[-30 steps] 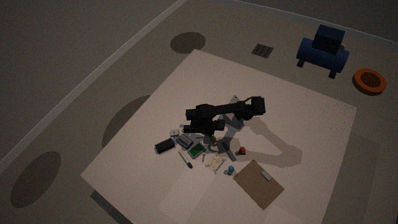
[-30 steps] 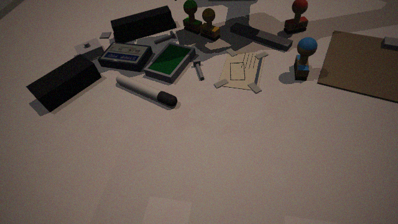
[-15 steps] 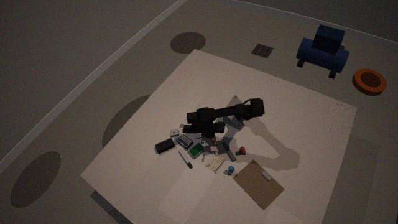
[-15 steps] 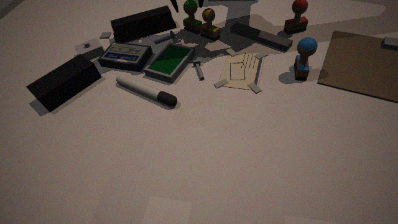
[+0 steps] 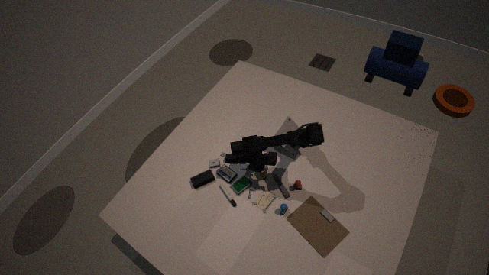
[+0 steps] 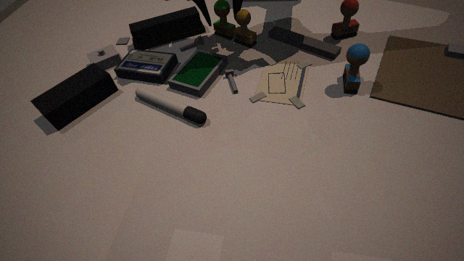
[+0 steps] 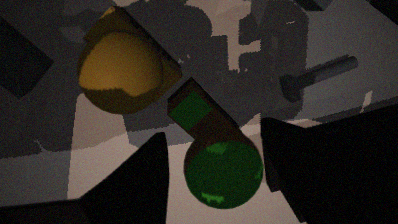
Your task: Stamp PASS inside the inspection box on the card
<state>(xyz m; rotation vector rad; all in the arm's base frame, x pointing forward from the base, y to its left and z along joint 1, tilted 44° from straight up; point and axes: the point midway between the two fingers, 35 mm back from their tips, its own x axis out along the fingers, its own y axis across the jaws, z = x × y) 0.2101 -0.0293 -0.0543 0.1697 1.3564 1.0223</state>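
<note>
My gripper tip is 10 mm above the green-topped stamp. Round my gripper tip: green ink pad: 120 mm ahead, 20 mm below; grey bar: 10 mm ahead, 150 mm to the left, 20 mm below; yellow stamp: 20 mm ahead, 50 mm to the left, 10 mm below.
</note>
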